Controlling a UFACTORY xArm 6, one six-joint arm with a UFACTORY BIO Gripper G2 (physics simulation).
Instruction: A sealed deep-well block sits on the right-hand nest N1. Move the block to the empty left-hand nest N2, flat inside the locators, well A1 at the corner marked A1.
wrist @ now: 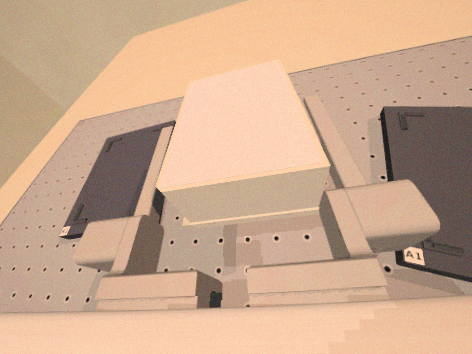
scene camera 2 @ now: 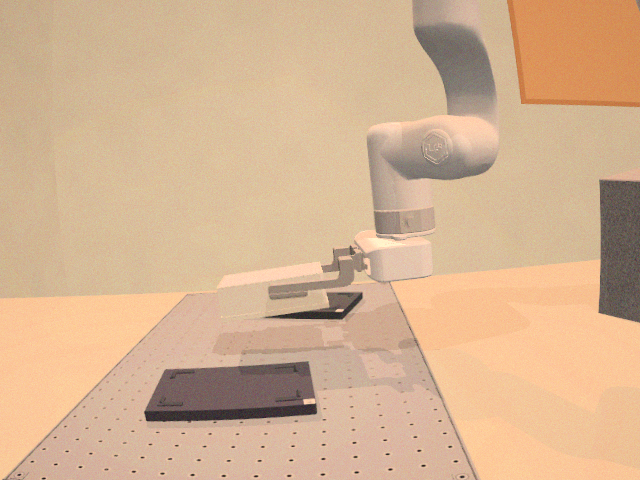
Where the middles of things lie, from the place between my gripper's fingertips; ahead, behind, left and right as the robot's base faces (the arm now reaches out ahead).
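Scene:
Sealed deep-well block (scene camera 2: 242, 296): 10 mm below my hand; going by their middles, it is the nearest to my hand of the things named here. Black nest N2 (scene camera 2: 273, 390): 70 mm below my hand, 160 mm to the left of it, 50 mm ahead of it. Black nest N1 (scene camera 2: 346, 301): 70 mm below my hand, 170 mm to the right of it, 50 mm behind it.

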